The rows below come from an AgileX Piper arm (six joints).
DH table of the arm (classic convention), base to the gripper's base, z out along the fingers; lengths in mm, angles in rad. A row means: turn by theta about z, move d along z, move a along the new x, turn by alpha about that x. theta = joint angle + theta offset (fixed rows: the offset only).
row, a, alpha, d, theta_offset
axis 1, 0.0, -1.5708, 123.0, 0.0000
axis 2, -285.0, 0.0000, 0.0, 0.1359
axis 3, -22.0, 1.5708, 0.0, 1.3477
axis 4, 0.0, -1.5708, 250.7, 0.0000
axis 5, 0.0, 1.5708, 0.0, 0.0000
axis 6, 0.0, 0.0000, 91.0, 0.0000
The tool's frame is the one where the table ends.
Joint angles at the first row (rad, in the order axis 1, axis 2, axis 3, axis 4, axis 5, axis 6):
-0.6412 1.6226 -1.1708 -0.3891 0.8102 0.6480
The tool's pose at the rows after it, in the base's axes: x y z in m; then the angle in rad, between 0 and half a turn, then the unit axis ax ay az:
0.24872 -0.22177 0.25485 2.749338 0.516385 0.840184 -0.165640
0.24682 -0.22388 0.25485 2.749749 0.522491 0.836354 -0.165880
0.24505 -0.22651 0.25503 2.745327 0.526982 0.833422 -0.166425
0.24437 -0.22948 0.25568 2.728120 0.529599 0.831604 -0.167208
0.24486 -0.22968 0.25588 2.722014 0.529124 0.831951 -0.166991
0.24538 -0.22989 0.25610 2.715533 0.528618 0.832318 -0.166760
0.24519 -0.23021 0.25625 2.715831 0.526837 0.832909 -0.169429
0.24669 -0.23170 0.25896 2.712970 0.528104 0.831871 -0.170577
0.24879 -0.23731 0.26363 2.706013 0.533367 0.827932 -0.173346
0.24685 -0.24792 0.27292 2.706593 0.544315 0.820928 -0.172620
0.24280 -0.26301 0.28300 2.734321 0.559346 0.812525 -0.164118
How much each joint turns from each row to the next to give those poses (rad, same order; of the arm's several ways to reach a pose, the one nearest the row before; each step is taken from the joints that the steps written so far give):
-0.0120 0.0000 0.0000 0.0000 -0.0023 0.0150
-0.0085 0.0000 0.0000 0.0000 0.0000 0.0061
-0.0100 0.0000 0.0000 0.0000 -0.0059 0.0021
-0.0093 0.0000 0.0000 -0.0017 -0.0189 0.0017
0.0000 0.0000 0.0000 0.0000 -0.0062 0.0000
0.0000 0.0001 0.0000 0.0000 -0.0066 0.0000
0.0001 -0.0001 0.0000 -0.0064 0.0000 0.0000
-0.0001 0.0041 -0.0154 0.0000 0.0084 0.0000
-0.0080 0.0124 -0.0327 0.0000 0.0118 0.0000
-0.0292 0.0124 -0.0535 0.0254 0.0329 -0.0290
-0.0450 0.0273 -0.0813 0.0529 0.0693 -0.0558

